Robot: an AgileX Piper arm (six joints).
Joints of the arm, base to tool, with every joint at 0 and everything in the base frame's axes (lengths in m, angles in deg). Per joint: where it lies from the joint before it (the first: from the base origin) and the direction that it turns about. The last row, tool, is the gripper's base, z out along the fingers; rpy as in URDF.
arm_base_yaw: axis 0 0 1 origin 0 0 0.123
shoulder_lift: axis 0 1 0 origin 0 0 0
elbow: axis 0 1 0 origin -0.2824 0 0.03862
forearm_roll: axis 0.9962 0 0.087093 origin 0.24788 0 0.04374
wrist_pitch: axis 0 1 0 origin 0 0 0
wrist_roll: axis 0.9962 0 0.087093 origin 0.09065 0 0.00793
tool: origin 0 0 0 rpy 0 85.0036 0
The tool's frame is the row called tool.
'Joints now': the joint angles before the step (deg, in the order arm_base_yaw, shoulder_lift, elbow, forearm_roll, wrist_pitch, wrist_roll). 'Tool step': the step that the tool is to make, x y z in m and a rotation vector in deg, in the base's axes. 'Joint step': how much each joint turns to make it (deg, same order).
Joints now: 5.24, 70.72, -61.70, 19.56, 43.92, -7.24
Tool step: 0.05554, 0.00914, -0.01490, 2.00, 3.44, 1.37
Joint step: 0.00, 12.28, -8.15, 4.05, -0.24, -2.64
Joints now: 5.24, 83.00, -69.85, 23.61, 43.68, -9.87
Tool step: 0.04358, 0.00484, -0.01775, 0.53, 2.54, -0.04
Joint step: 0.00, 9.62, -7.11, 0.85, 0.00, -0.14
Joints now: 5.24, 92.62, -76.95, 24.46, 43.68, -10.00
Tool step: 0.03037, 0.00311, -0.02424, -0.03, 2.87, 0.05
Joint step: 0.00, 7.39, -4.46, 0.34, -0.02, -0.17
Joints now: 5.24, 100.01, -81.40, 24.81, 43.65, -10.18
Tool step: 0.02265, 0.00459, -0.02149, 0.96, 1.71, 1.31
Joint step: 0.00, 5.89, -3.52, 2.55, 0.00, -2.50
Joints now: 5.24, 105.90, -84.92, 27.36, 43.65, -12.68
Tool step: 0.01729, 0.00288, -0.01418, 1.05, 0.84, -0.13
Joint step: 0.00, 4.32, -3.20, 1.48, -0.24, -0.51
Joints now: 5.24, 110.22, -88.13, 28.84, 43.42, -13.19
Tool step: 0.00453, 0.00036, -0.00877, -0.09, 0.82, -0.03
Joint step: 0.00, 1.51, -0.46, 0.08, -0.21, -0.12
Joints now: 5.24, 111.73, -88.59, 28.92, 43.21, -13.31
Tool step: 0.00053, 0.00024, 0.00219, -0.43, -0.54, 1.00
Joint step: 0.00, 0.00, -0.47, 0.00, 0.37, -1.04
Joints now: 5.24, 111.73, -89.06, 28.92, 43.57, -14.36
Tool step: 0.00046, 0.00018, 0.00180, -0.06, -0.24, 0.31
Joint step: 0.00, 0.00, -0.38, 0.00, 0.26, -0.24
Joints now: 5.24, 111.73, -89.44, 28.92, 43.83, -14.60
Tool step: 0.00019, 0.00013, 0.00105, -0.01, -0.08, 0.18
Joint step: 0.00, 0.00, -0.23, 0.01, 0.21, -0.11
